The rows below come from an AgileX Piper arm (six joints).
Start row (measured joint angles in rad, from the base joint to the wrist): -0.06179, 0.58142, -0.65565, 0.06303, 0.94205, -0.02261
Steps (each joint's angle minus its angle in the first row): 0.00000, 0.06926, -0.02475, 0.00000, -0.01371, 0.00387; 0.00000, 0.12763, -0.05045, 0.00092, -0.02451, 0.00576; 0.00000, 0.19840, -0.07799, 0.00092, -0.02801, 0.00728; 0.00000, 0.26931, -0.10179, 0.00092, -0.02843, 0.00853; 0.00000, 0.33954, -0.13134, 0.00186, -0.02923, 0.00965; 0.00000, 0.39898, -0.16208, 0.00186, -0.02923, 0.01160; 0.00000, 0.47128, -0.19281, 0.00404, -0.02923, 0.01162; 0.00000, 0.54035, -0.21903, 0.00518, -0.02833, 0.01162; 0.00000, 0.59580, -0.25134, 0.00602, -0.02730, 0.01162; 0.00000, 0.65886, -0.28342, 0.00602, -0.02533, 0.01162; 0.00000, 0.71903, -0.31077, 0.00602, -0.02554, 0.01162; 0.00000, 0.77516, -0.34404, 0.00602, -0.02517, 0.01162; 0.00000, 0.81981, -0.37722, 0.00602, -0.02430, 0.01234; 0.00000, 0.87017, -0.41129, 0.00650, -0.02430, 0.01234
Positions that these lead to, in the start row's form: -0.06179, 0.65068, -0.68040, 0.06303, 0.92834, -0.01874; -0.06179, 0.70905, -0.70610, 0.06395, 0.91754, -0.01685; -0.06179, 0.77982, -0.73364, 0.06395, 0.91404, -0.01533; -0.06179, 0.85073, -0.75744, 0.06395, 0.91362, -0.01408; -0.06179, 0.92096, -0.78699, 0.06489, 0.91282, -0.01296; -0.06179, 0.98040, -0.81773, 0.06489, 0.91282, -0.01101; -0.06179, 1.05270, -0.84846, 0.06707, 0.91282, -0.01099; -0.06179, 1.12177, -0.87468, 0.06821, 0.91372, -0.01099; -0.06179, 1.17722, -0.90699, 0.06905, 0.91475, -0.01099; -0.06179, 1.24028, -0.93907, 0.06905, 0.91672, -0.01099; -0.06179, 1.30045, -0.96642, 0.06905, 0.91651, -0.01099; -0.06179, 1.35658, -0.99969, 0.06905, 0.91688, -0.01099; -0.06179, 1.40123, -1.03287, 0.06905, 0.91775, -0.01027; -0.06179, 1.45159, -1.06694, 0.06953, 0.91775, -0.01027
